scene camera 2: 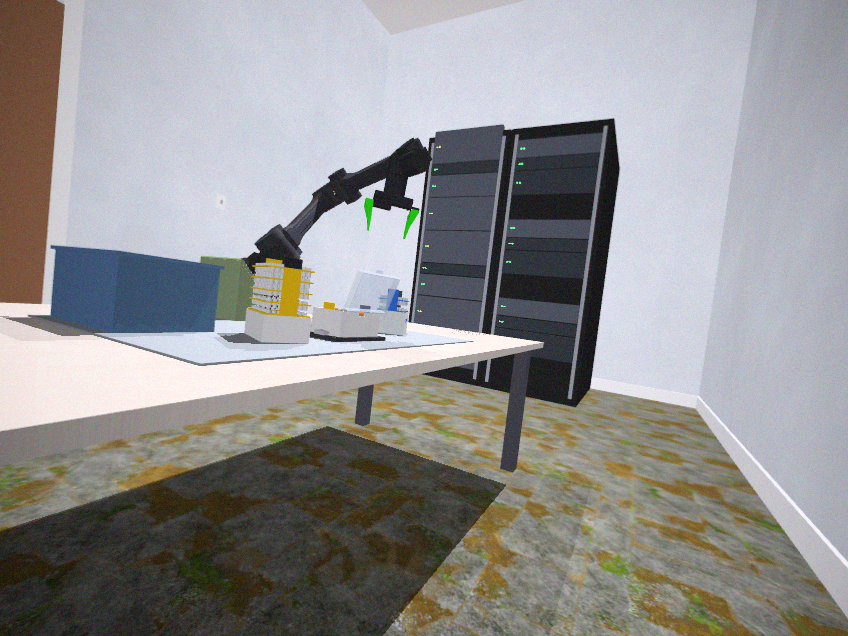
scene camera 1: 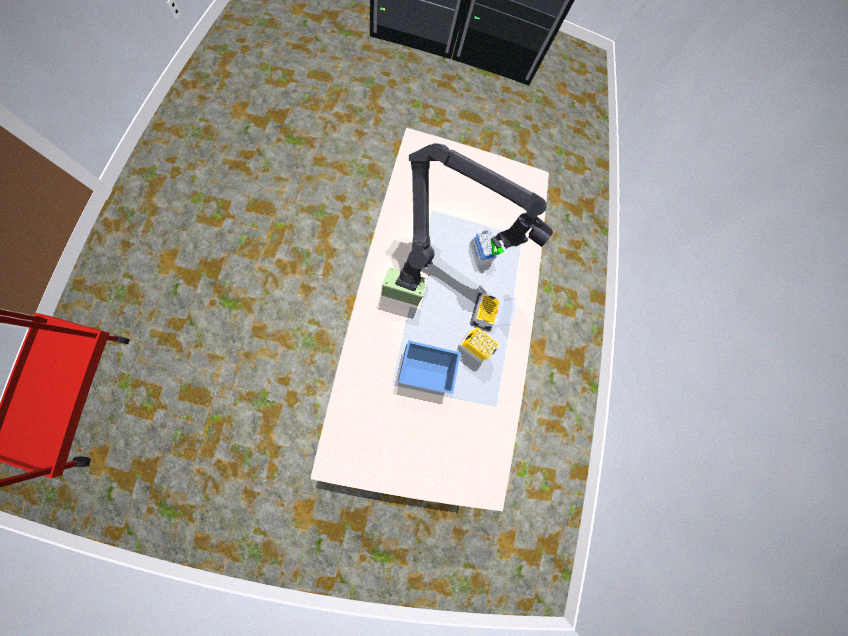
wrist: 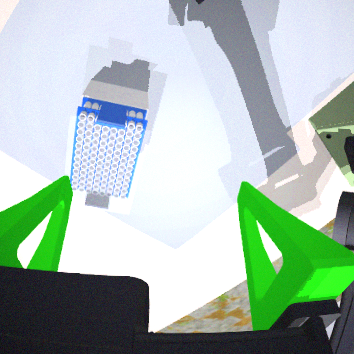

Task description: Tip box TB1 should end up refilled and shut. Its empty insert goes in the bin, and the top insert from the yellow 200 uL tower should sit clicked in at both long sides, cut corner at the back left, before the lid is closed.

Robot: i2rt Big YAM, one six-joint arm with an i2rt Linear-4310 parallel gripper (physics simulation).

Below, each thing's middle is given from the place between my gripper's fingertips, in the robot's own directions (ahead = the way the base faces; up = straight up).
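There is the blue bin (scene camera 2: 115, 291), and my hand is 520 mm to the left of it, 90 mm past it and 200 mm above it.
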